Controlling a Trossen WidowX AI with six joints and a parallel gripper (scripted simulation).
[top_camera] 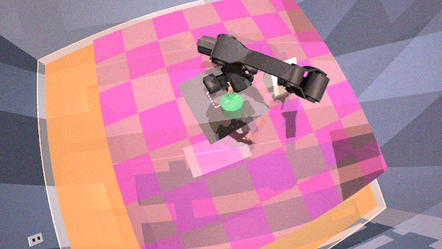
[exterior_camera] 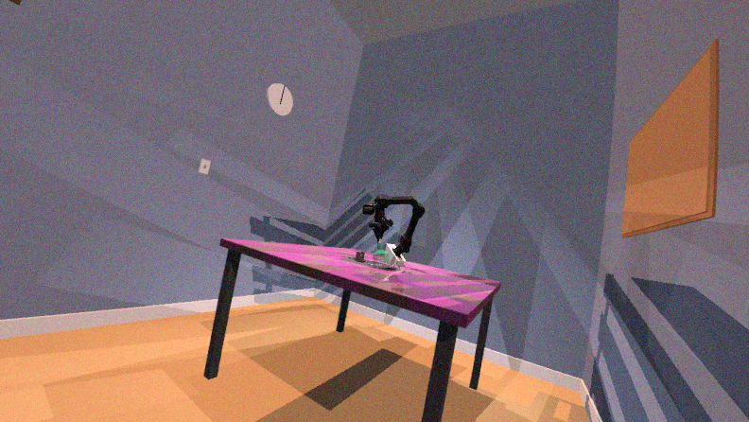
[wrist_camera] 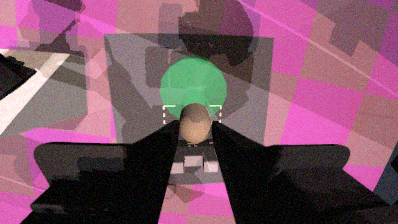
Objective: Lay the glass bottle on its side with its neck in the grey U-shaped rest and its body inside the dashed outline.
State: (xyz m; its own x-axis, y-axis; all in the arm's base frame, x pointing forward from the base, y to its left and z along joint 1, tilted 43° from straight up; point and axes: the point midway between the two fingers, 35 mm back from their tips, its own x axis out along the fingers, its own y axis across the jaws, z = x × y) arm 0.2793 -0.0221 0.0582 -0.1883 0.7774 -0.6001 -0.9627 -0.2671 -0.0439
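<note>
Right now the glass bottle is 5 cm below my gripper tip and 1 cm to the left of it. The rest, counted from my gripper tip: dark grey mat 14 cm below, 3 cm to the right, 1 cm ahead.
</note>
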